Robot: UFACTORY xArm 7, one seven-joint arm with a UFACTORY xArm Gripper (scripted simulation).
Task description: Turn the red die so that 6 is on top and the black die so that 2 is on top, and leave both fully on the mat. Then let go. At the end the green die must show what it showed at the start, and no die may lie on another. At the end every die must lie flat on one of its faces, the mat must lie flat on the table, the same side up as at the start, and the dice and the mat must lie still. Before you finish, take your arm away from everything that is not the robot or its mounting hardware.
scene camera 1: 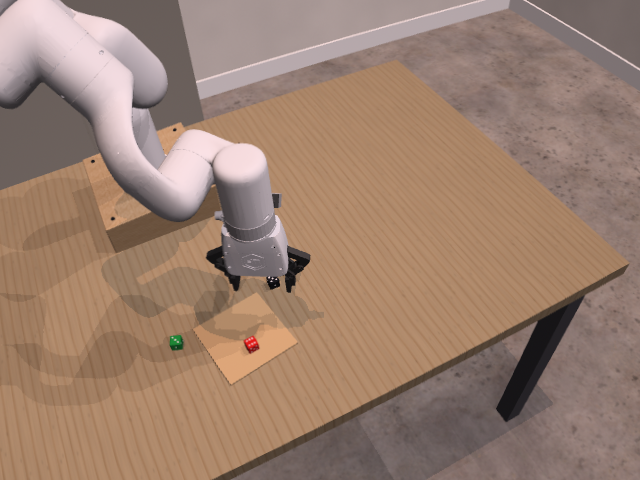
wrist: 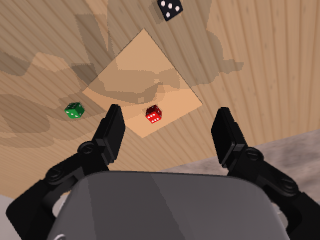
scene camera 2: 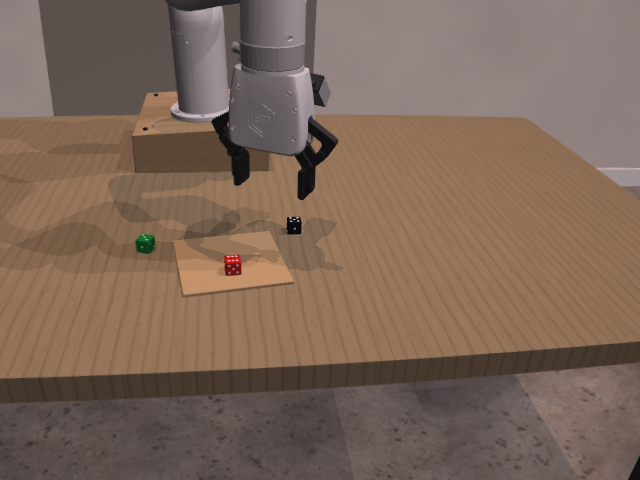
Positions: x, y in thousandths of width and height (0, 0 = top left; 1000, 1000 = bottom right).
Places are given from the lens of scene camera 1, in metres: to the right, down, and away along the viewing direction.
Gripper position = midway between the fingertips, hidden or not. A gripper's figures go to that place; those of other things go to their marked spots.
my gripper (scene camera 1: 412, 595): -0.10, 0.08, 0.97
tan mat (scene camera 1: 348, 701): -0.18, 0.18, 1.01
